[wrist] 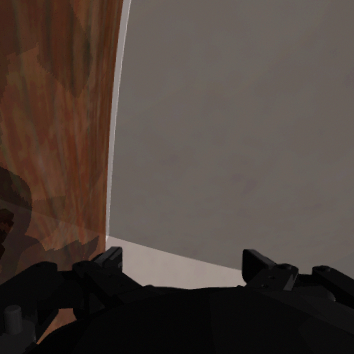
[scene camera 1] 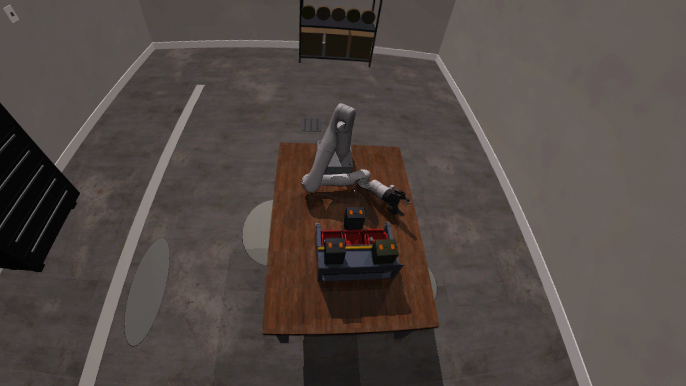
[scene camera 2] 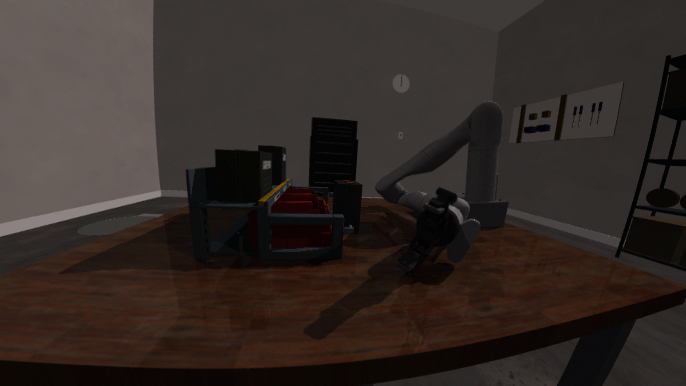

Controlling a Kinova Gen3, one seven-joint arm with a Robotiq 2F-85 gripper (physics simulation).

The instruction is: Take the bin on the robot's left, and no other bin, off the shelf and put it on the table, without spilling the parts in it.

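Pixels of known places: gripper, between the fingertips: (wrist: 182, 262) (scene camera 1: 406, 209) (scene camera 2: 415, 238); arm's base, origin of its link: (scene camera 1: 342, 149) (scene camera 2: 478, 199).
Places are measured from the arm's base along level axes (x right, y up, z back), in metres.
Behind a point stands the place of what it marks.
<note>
The bin on the robot's left (scene camera 1: 378, 235) @(y -0.076, x -0.162, z -0.560 m) (scene camera 2: 300, 234) @(y -0.046, x -0.186, z -0.610 m) is red and sits in the lower level of the grey shelf (scene camera 1: 360, 260) @(y 0.016, x -0.031, z -0.742 m) (scene camera 2: 306, 219) @(y -0.006, x -0.213, z -0.598 m), at the right end in scene camera 1 and nearest the camera in scene camera 2. A small grey part shows in it; the rest of its contents is hidden. Two more red bins sit beside it. My gripper (scene camera 1: 405, 207) @(y 0.002, x -0.319, z -0.446 m) (scene camera 2: 427, 227) @(y 0.002, x -0.319, z -0.446 m) (wrist: 182, 262) @(y 0.002, x -0.319, z -0.446 m) is open and empty, low over the table on the robot's side of the shelf, near the robot-left table edge, apart from the bin. The bin cannot be made out in the wrist view.
A green box (scene camera 1: 385, 251) @(y 0.111, x -0.128, z -0.745 m) (scene camera 2: 242, 175) @(y 0.067, x -0.187, z -0.716 m) and a dark box (scene camera 1: 334, 251) @(y 0.136, x 0.100, z -0.751 m) (scene camera 2: 272, 157) @(y 0.102, x 0.051, z -0.715 m) stand on the shelf's top. Another dark box (scene camera 1: 355, 218) @(y 0.040, x -0.025, z -0.526 m) (scene camera 2: 347, 207) @(y -0.017, x -0.075, z -0.497 m) stands on the table (scene camera 1: 295, 300) @(y -0.086, x 0.270, z -0.894 m) (scene camera 2: 450, 320) @(y -0.085, x -0.375, z -0.414 m) (wrist: 60, 125) @(y -0.085, x -0.339, z -0.376 m) between shelf and robot, before the middle bin.
</note>
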